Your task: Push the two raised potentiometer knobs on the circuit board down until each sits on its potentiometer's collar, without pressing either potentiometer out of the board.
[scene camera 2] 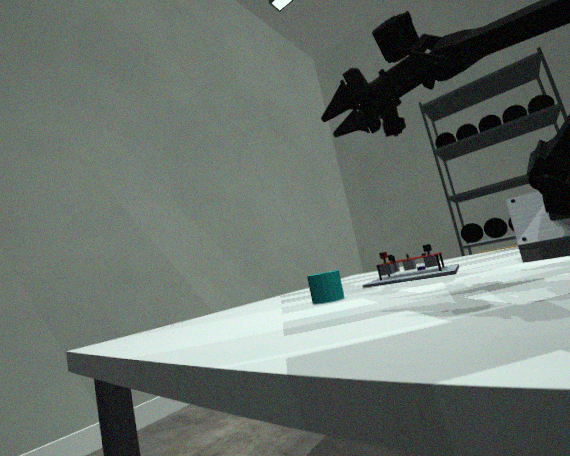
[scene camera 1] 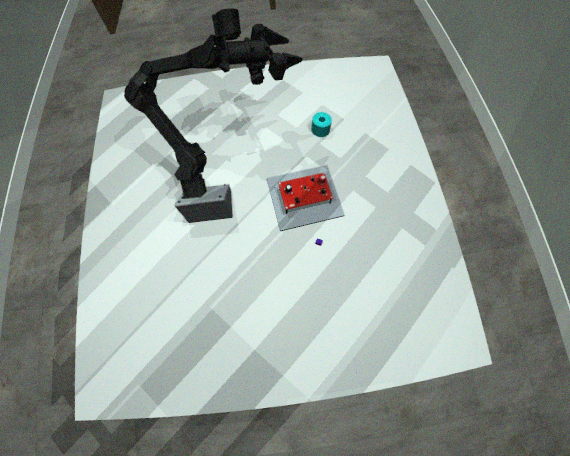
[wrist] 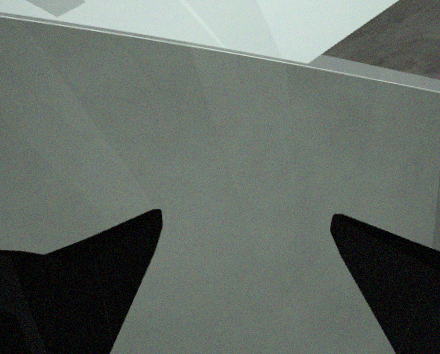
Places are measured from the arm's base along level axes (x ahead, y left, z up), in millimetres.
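Pixels of known places: gripper, between the fingertips: (scene camera 2: 328, 128) (scene camera 1: 295, 50) (wrist: 246, 219); arm's base, origin of its link: (scene camera 2: 567, 206) (scene camera 1: 194, 194).
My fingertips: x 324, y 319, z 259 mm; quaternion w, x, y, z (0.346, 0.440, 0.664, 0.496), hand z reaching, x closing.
For each thing: its top centre in the pictures, then the offset to it from my fingertips. Level surfaces: height alone.
- red circuit board, height of its surface: 303 mm down
- black knob with a white top, centre of its top: (scene camera 1: 288, 187) 27 mm back, 295 mm right, 275 mm down
- red knob with a whitish top, centre of its top: (scene camera 1: 322, 177) 83 mm ahead, 264 mm right, 272 mm down
- black knob, centre of its top: (scene camera 2: 426, 244) 27 mm back, 295 mm right, 275 mm down
- red knob, centre of its top: (scene camera 2: 382, 252) 83 mm ahead, 264 mm right, 272 mm down
- teal cylinder, centre of its top: (scene camera 2: 322, 273) (scene camera 1: 322, 119) 103 mm ahead, 10 mm right, 293 mm down
- small purple cube, centre of its top: (scene camera 1: 319, 241) 66 mm ahead, 458 mm right, 338 mm down
The red circuit board (scene camera 1: 312, 198) (scene camera 2: 417, 257) stands on posts over a grey plate (scene camera 1: 300, 219) (scene camera 2: 445, 271). A black knob with a white top (scene camera 1: 288, 188) is at the board's left in scene camera 1. A red knob with a whitish top (scene camera 1: 322, 177) is at its far right corner. In scene camera 2 the black knob (scene camera 2: 427, 247) and the red knob (scene camera 2: 383, 255) stand above the board on stems. Their collars are too small to make out. My gripper (scene camera 1: 295, 50) (scene camera 2: 329, 128) (wrist: 246, 219) is open and empty, high above the table and far from the board.
A teal cylinder (scene camera 1: 321, 129) (scene camera 2: 326, 287) stands on the table (scene camera 1: 350, 320) (scene camera 2: 300, 392) beyond the board. A small purple cube (scene camera 1: 319, 242) lies near the plate. The arm's base (scene camera 1: 212, 209) is left of the plate. A shelf rack (scene camera 2: 485, 92) stands behind.
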